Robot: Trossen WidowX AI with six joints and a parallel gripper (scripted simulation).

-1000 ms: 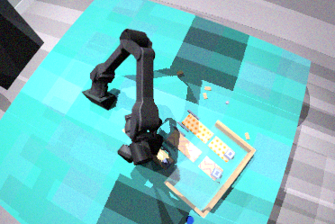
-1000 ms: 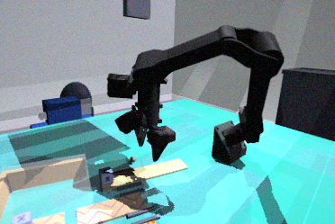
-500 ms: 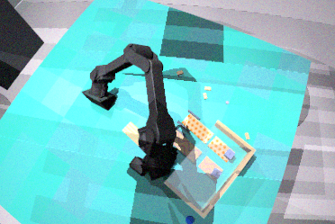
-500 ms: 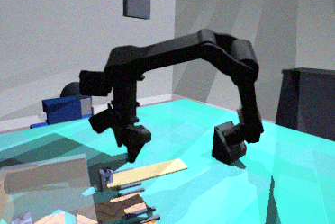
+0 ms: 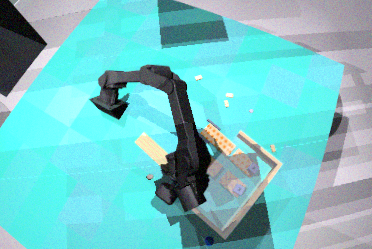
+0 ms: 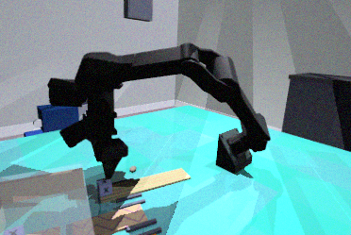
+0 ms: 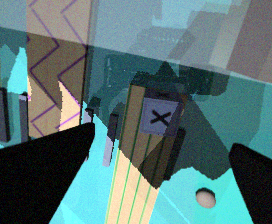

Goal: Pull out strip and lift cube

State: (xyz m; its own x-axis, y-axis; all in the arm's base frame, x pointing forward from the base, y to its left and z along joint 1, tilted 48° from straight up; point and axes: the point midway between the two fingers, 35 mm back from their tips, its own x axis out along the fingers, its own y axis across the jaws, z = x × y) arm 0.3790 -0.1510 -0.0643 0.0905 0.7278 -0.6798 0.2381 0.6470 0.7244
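Now: the strip 100 mm behind my gripper tip, 70 mm below it and 40 mm to the left of it. Round my gripper tip: blue disc (170 mm to the right, 160 mm ahead, 60 mm below); tan bit (380 mm to the left, 70 mm below, 40 mm ahead).
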